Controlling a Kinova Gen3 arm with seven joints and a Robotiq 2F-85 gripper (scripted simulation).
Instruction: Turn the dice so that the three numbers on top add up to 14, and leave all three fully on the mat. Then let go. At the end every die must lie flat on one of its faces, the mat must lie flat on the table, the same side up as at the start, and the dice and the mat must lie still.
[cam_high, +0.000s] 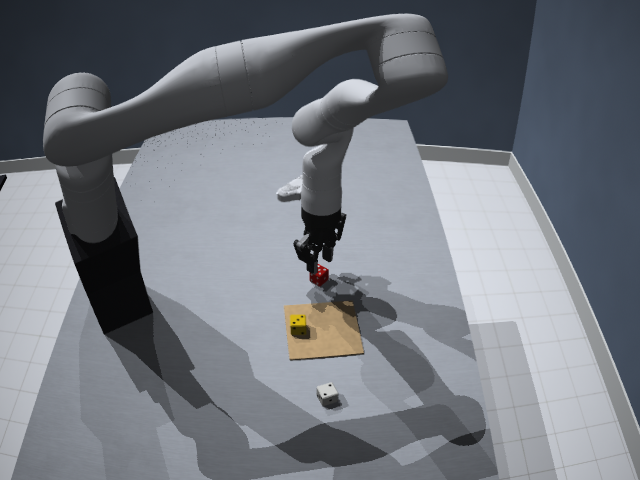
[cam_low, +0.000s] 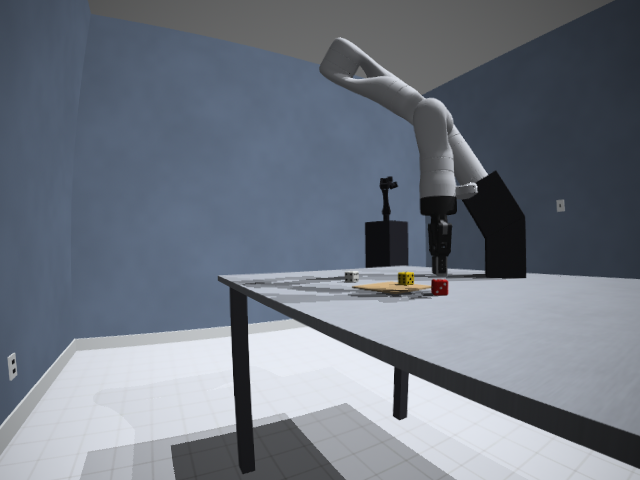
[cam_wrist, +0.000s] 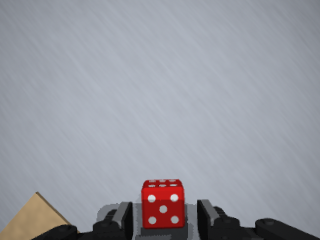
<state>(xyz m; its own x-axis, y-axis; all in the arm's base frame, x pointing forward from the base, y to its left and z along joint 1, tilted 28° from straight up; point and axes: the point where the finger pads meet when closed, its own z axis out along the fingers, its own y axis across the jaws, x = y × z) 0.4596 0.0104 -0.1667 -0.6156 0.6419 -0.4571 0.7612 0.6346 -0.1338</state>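
Now: the red die 4 cm below my hand. The rest, counted from my hand: tan mat 14 cm to the right, 6 cm below, 2 cm behind; yellow die 13 cm to the right, 7 cm behind, 4 cm below; white die 30 cm to the right, 5 cm behind, 4 cm below.
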